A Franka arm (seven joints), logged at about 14 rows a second.
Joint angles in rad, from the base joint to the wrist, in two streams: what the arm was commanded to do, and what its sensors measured. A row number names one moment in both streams.
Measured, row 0:
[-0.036 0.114 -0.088 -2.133 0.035 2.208 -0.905]
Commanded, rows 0 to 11:
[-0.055 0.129 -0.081 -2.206 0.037 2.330 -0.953]
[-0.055 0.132 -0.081 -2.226 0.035 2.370 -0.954]
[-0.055 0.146 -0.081 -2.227 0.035 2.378 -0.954]
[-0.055 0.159 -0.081 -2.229 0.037 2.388 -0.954]
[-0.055 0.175 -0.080 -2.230 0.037 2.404 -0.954]
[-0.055 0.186 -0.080 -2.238 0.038 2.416 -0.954]
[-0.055 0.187 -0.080 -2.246 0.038 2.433 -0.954]
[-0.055 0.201 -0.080 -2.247 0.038 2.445 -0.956]
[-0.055 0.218 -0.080 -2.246 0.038 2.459 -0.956]
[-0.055 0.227 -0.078 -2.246 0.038 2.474 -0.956]
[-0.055 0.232 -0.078 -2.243 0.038 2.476 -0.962]
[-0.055 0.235 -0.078 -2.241 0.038 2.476 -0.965]
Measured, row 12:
[-0.044 0.229 -0.086 -2.240 0.035 2.457 -0.937]
